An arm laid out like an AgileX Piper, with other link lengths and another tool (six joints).
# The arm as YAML. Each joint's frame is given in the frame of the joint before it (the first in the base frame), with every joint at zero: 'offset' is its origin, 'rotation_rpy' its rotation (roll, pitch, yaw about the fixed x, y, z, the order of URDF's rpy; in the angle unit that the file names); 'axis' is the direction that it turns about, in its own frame. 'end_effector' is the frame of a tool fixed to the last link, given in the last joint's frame.
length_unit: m
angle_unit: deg
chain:
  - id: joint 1
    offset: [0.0, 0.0, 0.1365]
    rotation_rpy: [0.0, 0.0, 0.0]
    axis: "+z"
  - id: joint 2
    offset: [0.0, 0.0, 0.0]
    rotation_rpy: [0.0, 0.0, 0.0]
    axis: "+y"
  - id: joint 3
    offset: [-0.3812, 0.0, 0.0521]
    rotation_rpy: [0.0, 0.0, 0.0]
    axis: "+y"
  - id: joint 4
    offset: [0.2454, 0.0, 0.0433]
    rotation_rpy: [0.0, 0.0, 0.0]
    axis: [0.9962, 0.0, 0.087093]
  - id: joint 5
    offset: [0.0, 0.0, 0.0]
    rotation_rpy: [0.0, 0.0, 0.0]
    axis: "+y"
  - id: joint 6
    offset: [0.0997, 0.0, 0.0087]
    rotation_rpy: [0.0, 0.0, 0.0]
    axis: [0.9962, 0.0, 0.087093]
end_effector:
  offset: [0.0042, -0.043, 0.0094]
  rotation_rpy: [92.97, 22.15, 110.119]
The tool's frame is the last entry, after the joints.
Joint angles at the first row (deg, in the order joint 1, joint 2, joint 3, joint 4, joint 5, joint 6):
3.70 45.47 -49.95 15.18 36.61 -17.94
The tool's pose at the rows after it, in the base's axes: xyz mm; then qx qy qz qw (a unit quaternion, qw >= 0):
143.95 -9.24 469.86 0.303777 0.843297 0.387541 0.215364
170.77 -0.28 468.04 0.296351 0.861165 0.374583 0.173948
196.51 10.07 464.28 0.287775 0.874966 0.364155 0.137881
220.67 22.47 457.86 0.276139 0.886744 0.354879 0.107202
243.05 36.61 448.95 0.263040 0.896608 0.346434 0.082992
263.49 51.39 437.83 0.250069 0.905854 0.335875 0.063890
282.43 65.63 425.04 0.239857 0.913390 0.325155 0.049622
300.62 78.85 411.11 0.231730 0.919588 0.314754 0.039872
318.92 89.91 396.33 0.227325 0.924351 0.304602 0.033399
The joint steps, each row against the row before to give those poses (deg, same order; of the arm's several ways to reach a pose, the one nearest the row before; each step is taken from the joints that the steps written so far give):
1.44 4.99 -2.75 0.72 3.88 -1.82
1.48 4.90 -2.56 0.62 2.58 -1.06
1.68 4.63 -2.26 0.54 1.71 -0.74
2.01 4.33 -1.70 0.41 0.69 -0.69
2.27 4.03 -1.13 0.20 -0.40 -0.56
2.27 3.83 -0.72 -0.25 -1.03 -0.39
2.00 3.67 -0.44 -0.44 -1.57 -0.20
1.62 3.60 -0.32 -0.49 -2.00 -0.24
1.06 3.63 -0.40 -0.49 -2.16 -0.23

